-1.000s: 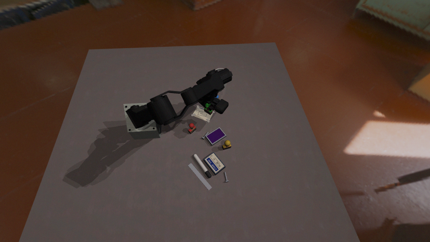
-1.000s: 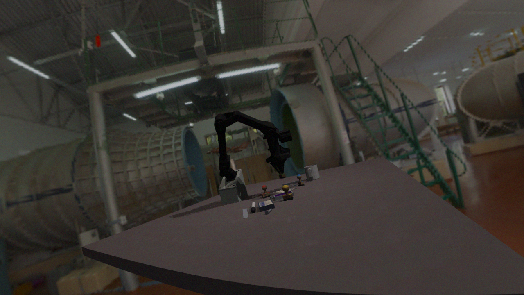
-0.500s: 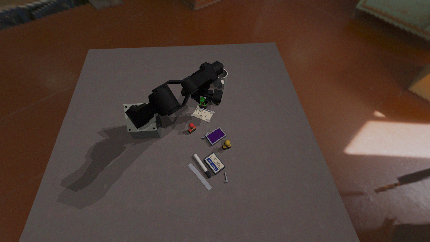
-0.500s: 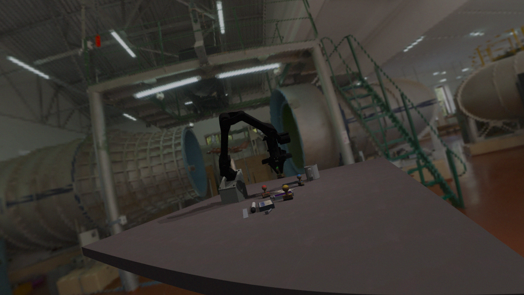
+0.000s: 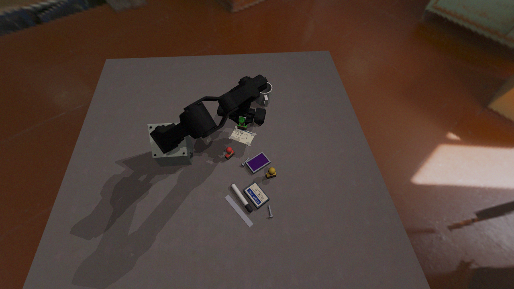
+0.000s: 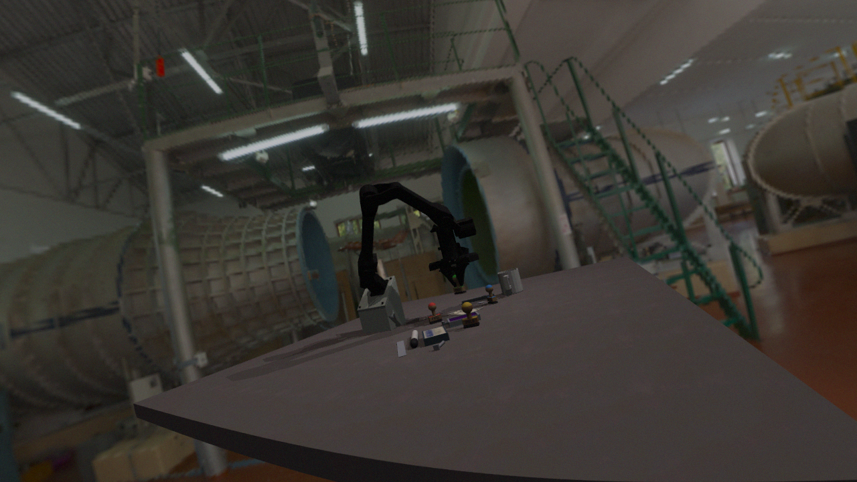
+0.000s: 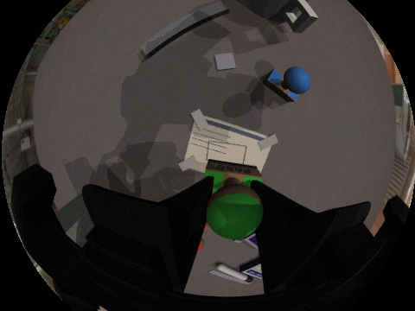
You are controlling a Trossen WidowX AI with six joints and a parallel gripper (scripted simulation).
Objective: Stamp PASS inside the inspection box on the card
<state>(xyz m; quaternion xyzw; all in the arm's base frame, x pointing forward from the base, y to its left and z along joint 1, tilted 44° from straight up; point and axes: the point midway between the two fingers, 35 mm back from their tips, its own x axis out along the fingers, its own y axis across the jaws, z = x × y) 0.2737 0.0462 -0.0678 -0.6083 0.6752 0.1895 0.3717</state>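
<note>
My gripper tip is now 90 mm above the white card. The rest, counted from my gripper tip: red stamp (60 mm behind, 100 mm to the right, 70 mm below); blue stamp (80 mm ahead, 70 mm to the left, 70 mm below); green-knobbed stamp (right at my gripper tip).
</note>
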